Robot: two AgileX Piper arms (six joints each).
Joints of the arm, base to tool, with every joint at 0 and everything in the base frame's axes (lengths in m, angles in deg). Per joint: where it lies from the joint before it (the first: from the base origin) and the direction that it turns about. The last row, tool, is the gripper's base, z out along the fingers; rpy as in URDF.
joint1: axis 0 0 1 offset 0 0 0.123
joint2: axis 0 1 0 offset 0 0 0
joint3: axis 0 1 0 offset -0.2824 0 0.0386
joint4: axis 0.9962 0 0.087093 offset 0.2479 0 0.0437
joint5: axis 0 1 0 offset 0 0 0
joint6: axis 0.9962 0 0.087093 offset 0.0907 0 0.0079
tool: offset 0 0 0 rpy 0 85 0
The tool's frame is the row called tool.
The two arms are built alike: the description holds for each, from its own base.
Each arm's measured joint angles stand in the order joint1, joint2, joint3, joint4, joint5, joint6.
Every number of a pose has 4 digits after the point.
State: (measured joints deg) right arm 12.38 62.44 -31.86 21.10 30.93 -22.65; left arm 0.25 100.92 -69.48 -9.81 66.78 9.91
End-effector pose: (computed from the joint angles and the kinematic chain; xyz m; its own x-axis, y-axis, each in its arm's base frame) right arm 0.1827 0.0574 0.2296 -0.7719 -0.2455 -0.5864 -0.3743 0.9211 0.1072; left arm 0.3212 -0.0129 0.2112 -0.9945 0.0991 0.0342 0.0924 0.9826 -0.1608
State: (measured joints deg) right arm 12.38 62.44 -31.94 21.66 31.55 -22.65; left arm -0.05 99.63 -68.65 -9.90 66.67 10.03
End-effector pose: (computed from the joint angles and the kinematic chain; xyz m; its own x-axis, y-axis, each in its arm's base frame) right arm 0.1821 0.0580 0.2297 -0.7783 -0.2401 -0.5801 -0.3725 0.9204 0.1189; left arm 0.3166 -0.0147 0.2150 -0.9941 0.1054 0.0238 0.1002 0.9818 -0.1612
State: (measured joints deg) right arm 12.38 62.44 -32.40 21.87 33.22 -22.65; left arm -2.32 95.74 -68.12 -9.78 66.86 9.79
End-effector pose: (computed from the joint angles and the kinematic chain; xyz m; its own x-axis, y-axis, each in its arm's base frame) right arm 0.1810 0.0588 0.2308 -0.7880 -0.2444 -0.5651 -0.3775 0.9168 0.1299; left arm 0.3070 -0.0267 0.2340 -0.9894 0.1419 -0.0304 0.1450 0.9774 -0.1539
